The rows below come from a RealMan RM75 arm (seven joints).
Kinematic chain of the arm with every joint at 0, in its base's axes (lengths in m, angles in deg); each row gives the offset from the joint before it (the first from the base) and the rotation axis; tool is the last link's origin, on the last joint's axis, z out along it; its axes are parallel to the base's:
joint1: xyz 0 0 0.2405 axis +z
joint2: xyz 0 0 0 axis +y
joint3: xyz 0 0 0.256 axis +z
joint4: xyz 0 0 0 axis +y
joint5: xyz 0 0 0.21 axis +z
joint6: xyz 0 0 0 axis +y
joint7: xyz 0 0 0.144 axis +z
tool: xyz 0 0 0
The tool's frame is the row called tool.
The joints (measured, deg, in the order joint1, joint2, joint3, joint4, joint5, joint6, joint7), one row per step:
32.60, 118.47, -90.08, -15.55, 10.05, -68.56, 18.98
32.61, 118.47, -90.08, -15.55, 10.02, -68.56, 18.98
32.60, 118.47, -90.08, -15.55, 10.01, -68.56, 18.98
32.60, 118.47, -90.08, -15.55, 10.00, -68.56, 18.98
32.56, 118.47, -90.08, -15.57, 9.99, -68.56, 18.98
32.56, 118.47, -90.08, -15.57, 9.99, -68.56, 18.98
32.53, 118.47, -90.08, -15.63, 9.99, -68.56, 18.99
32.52, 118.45, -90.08, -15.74, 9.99, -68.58, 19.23
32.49, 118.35, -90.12, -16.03, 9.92, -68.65, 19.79
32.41, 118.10, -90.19, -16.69, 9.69, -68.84, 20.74
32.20, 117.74, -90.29, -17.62, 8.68, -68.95, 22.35
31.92, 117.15, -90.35, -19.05, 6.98, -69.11, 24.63
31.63, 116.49, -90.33, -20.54, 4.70, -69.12, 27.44
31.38, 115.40, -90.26, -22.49, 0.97, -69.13, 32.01
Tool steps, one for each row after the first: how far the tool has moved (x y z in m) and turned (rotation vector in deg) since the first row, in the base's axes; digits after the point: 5 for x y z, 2 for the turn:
-0.00011, 0.00003, -0.00006, -0.02, -0.02, 0.02
-0.00005, -0.00001, -0.00008, -0.02, -0.03, 0.02
-0.00006, -0.00002, -0.00010, -0.03, -0.03, 0.02
0.00011, -0.00016, -0.00009, -0.03, -0.04, 0.01
0.00011, -0.00016, -0.00009, -0.03, -0.04, 0.01
0.00004, -0.00020, 0.00001, -0.01, -0.01, 0.03
-0.00037, -0.00006, 0.00037, -0.03, 0.22, 0.15
-0.00148, 0.00034, 0.00142, -0.12, 0.67, 0.54
-0.00398, 0.00115, 0.00394, -0.18, 1.33, 1.43
-0.00733, 0.00174, 0.00595, -0.88, 1.98, 2.78
-0.01265, 0.00270, 0.00921, -1.94, 2.67, 4.86
-0.01813, 0.00354, 0.01186, -3.58, 3.31, 7.05
-0.02598, 0.00479, 0.01531, -6.58, 4.08, 10.18

